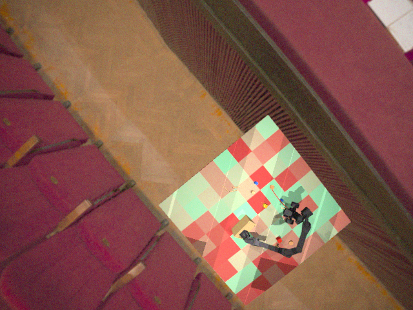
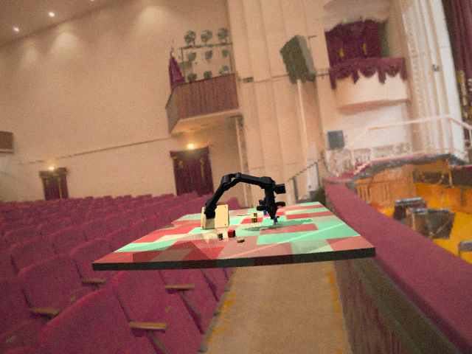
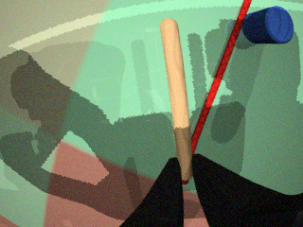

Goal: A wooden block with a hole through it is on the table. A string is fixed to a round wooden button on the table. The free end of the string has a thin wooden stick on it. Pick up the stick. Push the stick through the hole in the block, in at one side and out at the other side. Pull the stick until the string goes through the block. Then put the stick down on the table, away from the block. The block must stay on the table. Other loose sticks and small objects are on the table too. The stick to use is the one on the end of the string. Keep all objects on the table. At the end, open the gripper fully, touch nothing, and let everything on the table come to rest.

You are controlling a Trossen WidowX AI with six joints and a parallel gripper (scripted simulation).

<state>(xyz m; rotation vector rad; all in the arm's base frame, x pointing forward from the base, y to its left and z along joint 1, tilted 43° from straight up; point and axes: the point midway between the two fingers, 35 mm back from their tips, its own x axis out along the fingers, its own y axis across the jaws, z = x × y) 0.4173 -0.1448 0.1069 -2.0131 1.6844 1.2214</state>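
The yellow cube is 110 mm behind my gripper tip, 170 mm to the left of it and 20 mm below it. The rest, counted from my gripper tip: red cube: 260 mm behind, 160 mm to the right, 20 mm below; round wooden button: 50 mm ahead, 230 mm to the left, 30 mm below; thin wooden stick: 10 mm behind, 10 mm to the left.
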